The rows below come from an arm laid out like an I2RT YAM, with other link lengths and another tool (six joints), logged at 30 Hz.
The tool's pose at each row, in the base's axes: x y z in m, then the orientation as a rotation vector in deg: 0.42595, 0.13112, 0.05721, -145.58, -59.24, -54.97; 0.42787, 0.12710, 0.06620, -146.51, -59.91, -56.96; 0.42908, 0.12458, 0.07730, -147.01, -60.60, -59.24; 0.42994, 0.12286, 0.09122, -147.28, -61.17, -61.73; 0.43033, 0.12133, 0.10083, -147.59, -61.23, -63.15; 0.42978, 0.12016, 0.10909, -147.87, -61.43, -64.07; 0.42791, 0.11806, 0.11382, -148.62, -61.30, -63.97; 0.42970, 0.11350, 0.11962, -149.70, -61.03, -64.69
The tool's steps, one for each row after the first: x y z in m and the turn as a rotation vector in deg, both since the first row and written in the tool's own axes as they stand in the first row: 0.00474, 0.00448, -0.00763, -1.78, 0.35, -0.85; 0.01127, 0.00744, -0.01654, -3.39, 1.03, -1.76; 0.01989, 0.00967, -0.02742, -4.93, 1.92, -2.62; 0.02555, 0.01131, -0.03517, -5.92, 2.39, -2.93; 0.03001, 0.01200, -0.04221, -6.64, 2.62, -3.25; 0.03097, 0.01236, -0.04761, -7.15, 2.21, -3.16; 0.03327, 0.01705, -0.05312, -8.34, 2.02, -3.14
